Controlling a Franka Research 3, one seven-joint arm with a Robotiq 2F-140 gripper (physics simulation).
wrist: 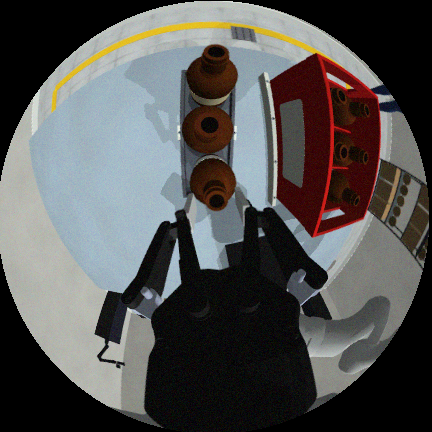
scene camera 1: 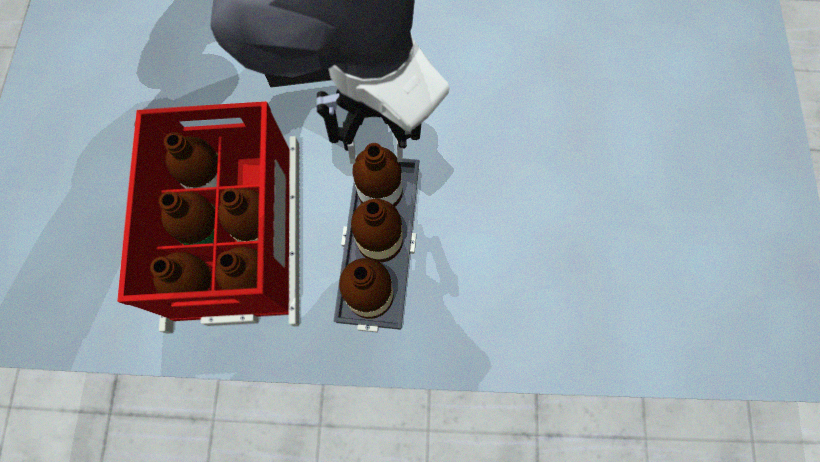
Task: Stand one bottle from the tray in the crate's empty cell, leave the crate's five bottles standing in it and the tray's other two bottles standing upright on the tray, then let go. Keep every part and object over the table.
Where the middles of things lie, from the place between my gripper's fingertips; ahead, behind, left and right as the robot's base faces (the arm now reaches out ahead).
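The white rail [scene camera 1: 294,155] is 9 cm ahead of my hand, 13 cm to the right of it and 9 cm below it. As for the brown bottle [scene camera 1: 377,174], my hand is 2 cm above it and 2 cm short of it.
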